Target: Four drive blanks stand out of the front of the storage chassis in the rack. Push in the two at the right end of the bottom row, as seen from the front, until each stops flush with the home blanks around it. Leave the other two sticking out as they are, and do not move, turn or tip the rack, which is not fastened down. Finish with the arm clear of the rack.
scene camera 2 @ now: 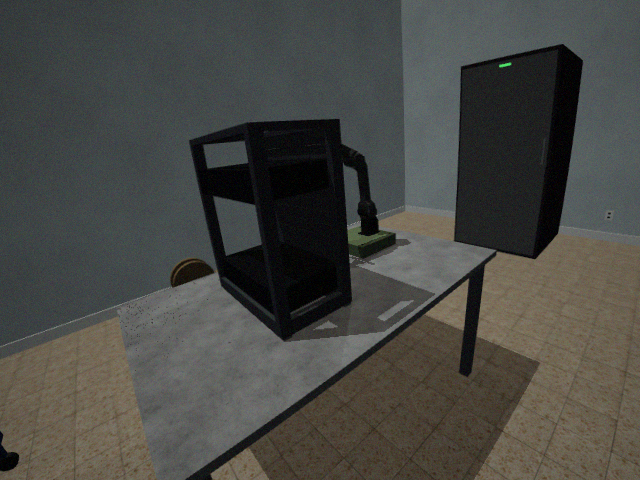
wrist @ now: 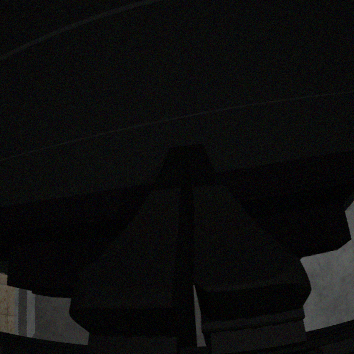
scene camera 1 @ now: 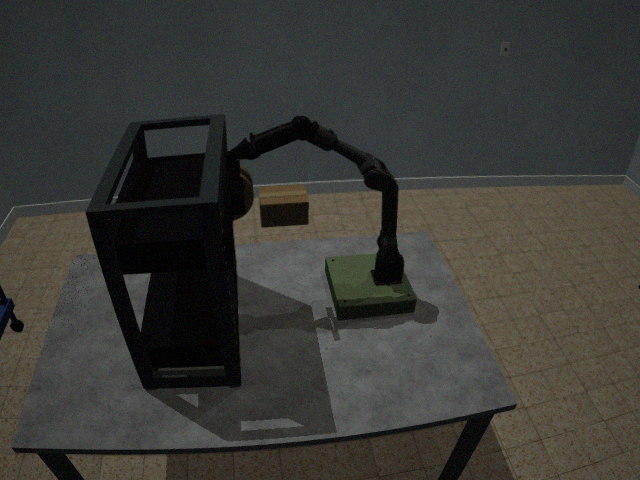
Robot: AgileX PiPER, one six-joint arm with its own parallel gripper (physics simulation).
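The dark rack (scene camera 1: 155, 207) (scene camera 2: 267, 232) stands upright on the table. A black storage chassis (scene camera 1: 162, 256) (scene camera 2: 302, 180) sits in its upper part. Its front faces the arm and is hidden from both scene cameras. In the wrist view a very dark surface with faint curved lines fills the upper part, and no drive blank can be made out. My gripper (scene camera 1: 229, 153) (wrist: 188, 164) is shut, its fingertips close together, with no held thing visible. In scene camera 1 it is at the rack's front side, near chassis height. Whether it touches anything is too dark to tell.
The arm's base stands on a green block (scene camera 1: 351, 279) (scene camera 2: 369, 243) on the grey table (scene camera 1: 413, 361) (scene camera 2: 222, 372). A second dark unit (scene camera 1: 180, 320) (scene camera 2: 305, 268) sits low in the rack. A cardboard box (scene camera 1: 284, 206) and a tall black cabinet (scene camera 2: 506, 155) stand beyond the table.
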